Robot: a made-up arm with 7 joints.
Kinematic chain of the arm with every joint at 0, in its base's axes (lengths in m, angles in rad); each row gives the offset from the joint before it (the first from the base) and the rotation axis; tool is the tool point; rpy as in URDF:
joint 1: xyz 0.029 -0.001 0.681 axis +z
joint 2: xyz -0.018 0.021 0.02 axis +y
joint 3: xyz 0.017 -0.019 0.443 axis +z
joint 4: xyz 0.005 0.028 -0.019 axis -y
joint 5: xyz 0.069 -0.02 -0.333 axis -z
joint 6: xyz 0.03 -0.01 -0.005 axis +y
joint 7: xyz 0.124 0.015 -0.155 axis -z
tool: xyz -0.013 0 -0.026 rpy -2.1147 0.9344 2.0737
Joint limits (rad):
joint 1: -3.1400..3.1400
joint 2: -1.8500..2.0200
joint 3: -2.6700..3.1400
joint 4: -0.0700..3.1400
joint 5: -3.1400..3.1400
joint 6: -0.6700..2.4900
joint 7: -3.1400..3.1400
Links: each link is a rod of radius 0.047 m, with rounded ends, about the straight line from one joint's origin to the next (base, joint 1, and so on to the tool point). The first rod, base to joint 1, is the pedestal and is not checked.
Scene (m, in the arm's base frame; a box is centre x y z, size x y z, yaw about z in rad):
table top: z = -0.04
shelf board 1: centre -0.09 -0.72 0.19 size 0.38 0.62 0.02 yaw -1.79
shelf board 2: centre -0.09 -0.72 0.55 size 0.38 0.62 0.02 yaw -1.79
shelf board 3: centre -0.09 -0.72 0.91 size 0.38 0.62 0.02 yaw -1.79
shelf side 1: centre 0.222 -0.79 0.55 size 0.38 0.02 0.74 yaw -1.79
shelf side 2: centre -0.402 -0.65 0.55 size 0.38 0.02 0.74 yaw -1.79
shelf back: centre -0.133 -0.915 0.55 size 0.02 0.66 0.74 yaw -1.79
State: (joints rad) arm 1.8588 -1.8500 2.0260 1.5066 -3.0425 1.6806 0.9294
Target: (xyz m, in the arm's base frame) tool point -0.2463 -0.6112 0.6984
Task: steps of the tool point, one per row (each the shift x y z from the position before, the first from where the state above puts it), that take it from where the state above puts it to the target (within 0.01 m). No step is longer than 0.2 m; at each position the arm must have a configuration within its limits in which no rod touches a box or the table.
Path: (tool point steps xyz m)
1: 0.0140 0.0911 -0.0120
2: 0.0240 0.1034 -0.0025
3: 0.0300 0.1106 0.0145
4: -0.0388 -0.0087 0.1668
5: -0.0035 0.0448 0.1575
6: -0.0297 -0.0993 -0.0071
7: -0.0209 -0.0947 0.0004
8: -0.0121 -0.0876 0.0067

